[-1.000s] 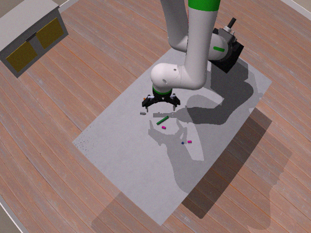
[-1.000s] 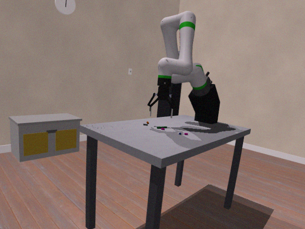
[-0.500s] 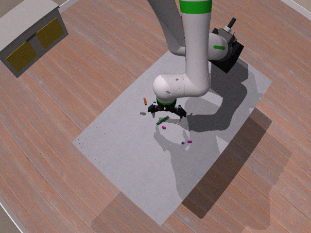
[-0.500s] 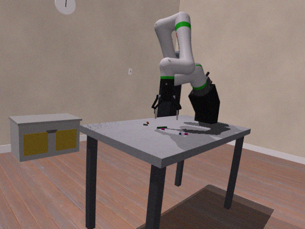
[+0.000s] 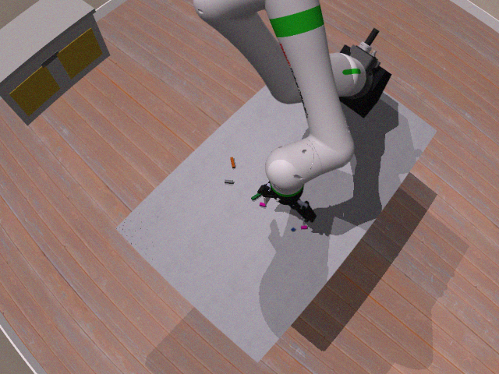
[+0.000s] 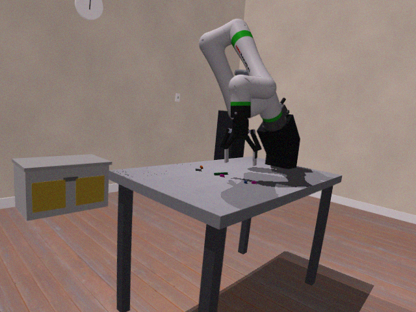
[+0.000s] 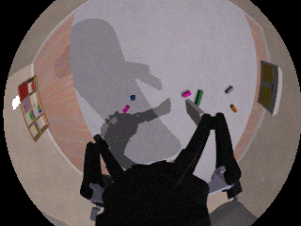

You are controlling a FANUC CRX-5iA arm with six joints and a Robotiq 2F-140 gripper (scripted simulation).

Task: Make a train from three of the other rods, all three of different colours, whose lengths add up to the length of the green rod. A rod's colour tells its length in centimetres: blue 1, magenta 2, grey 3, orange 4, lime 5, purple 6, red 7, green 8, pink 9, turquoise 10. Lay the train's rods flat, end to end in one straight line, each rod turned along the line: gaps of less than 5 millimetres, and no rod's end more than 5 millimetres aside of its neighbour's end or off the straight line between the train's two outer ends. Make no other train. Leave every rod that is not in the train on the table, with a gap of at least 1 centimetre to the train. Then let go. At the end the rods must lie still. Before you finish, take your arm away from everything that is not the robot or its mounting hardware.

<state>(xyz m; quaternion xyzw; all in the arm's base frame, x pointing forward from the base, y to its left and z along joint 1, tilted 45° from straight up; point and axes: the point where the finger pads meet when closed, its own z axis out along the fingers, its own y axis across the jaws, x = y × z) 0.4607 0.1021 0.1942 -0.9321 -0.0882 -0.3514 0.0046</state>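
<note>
Now: hand 10 mm short of the small blue rod, 50 mm to the right of it and 80 mm above it. The rest, counted from my hand: orange rod 40 mm behind, 280 mm to the right, 80 mm below; then grey rod 30 mm ahead, 240 mm to the right, 80 mm below; then green rod 20 mm behind, 120 mm to the right, 80 mm below.
</note>
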